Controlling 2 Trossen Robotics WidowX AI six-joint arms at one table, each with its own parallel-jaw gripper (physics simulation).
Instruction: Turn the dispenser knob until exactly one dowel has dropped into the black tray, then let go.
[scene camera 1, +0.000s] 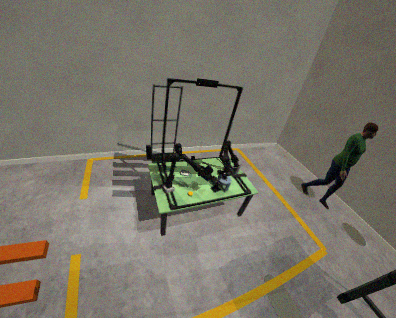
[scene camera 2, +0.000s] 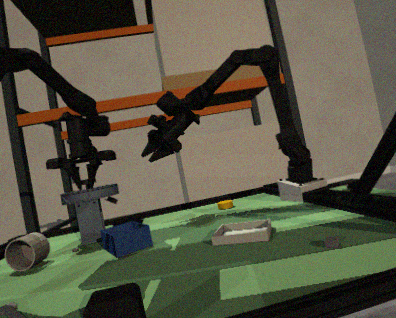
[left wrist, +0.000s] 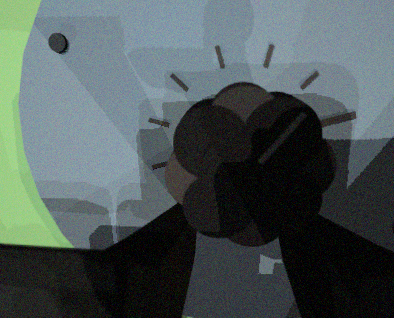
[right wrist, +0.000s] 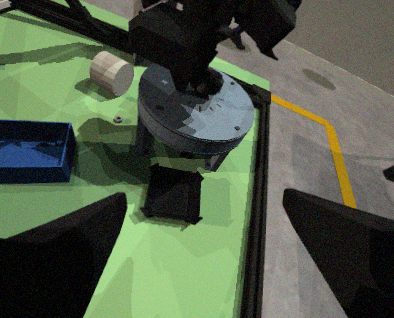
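Pixels of known places: left gripper, fingertip midpoint: (right wrist: 184, 84); right gripper, fingertip midpoint: (scene camera 2: 145, 158) (right wrist: 205, 198); left arm's base, link origin: (scene camera 1: 236, 165); right arm's base, link origin: (scene camera 1: 168, 186) (scene camera 2: 301, 179).
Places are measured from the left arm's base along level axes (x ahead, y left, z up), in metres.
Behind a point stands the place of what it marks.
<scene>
The grey-blue round dispenser (scene camera 1: 226, 183) {x 0.383, y 0.075, z -0.004 m} (scene camera 2: 90, 220) (right wrist: 215, 122) {x 0.388, y 0.023, z 0.000 m} stands on legs near the table edge. In the left wrist view its dark lobed knob (left wrist: 215, 135) {x 0.333, y 0.032, z 0.028 m} has a thin pointer line aimed up and right, between the longest tick and the one above it. My left gripper (scene camera 2: 84, 185) {x 0.320, y -0.001, z 0.000 m} (left wrist: 237, 210) {x 0.320, y -0.001, z 0.000 m} comes down from above and is shut on the knob. The black tray (right wrist: 175, 197) {x 0.421, y -0.004, z -0.143 m} lies on the table beside the dispenser; its inside is too dark to tell whether a dowel lies there. My right gripper (scene camera 2: 148, 156) {x 0.504, y -0.045, z 0.059 m} (right wrist: 205, 198) {x 0.504, y -0.045, z 0.059 m} is open and empty, raised above the table.
A blue bin (scene camera 2: 127, 240) {x 0.317, y -0.267, z -0.118 m} (right wrist: 35, 173) {x 0.374, y -0.196, z -0.117 m} and a beige cylinder (scene camera 2: 27, 252) {x 0.147, y -0.064, z -0.118 m} (right wrist: 111, 74) {x 0.182, y -0.095, z -0.088 m} lie near the dispenser, with a small nut (right wrist: 118, 119) {x 0.253, y -0.085, z -0.139 m}. A beige tray (scene camera 2: 216, 239) {x 0.428, y -0.420, z -0.134 m}, a yellow disc (scene camera 1: 190, 193) {x 0.699, y -0.160, z -0.126 m} (scene camera 2: 225, 204) {x 0.678, y -0.182, z -0.131 m} and a small block (scene camera 2: 331, 242) {x 0.485, y -0.609, z -0.137 m} are farther off. A person (scene camera 1: 347, 155) is beyond the table.
</scene>
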